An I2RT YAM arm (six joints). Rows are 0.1 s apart.
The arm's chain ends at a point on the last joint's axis. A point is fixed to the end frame.
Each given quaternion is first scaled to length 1.
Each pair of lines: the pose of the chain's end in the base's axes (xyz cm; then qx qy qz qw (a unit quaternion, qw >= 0)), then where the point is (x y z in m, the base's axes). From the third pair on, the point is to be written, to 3 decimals.
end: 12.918 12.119 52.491 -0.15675 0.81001 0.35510 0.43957
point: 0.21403 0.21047 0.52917
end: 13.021 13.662 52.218 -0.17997 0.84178 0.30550 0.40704
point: 0.21424 0.22600 0.51037
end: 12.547 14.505 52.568 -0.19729 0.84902 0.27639 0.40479
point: 0.209 0.234 0.509
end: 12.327 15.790 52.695 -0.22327 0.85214 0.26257 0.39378
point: 0.204 0.249 0.505
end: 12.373 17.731 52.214 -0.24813 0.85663 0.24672 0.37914
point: 0.201 0.270 0.495
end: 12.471 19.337 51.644 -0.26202 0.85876 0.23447 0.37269
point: 0.200 0.286 0.486
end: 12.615 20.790 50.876 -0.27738 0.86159 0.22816 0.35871
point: 0.199 0.301 0.474
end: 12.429 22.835 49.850 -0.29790 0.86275 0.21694 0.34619
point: 0.193 0.323 0.459
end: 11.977 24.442 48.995 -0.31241 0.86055 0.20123 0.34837
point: 0.188 0.338 0.449
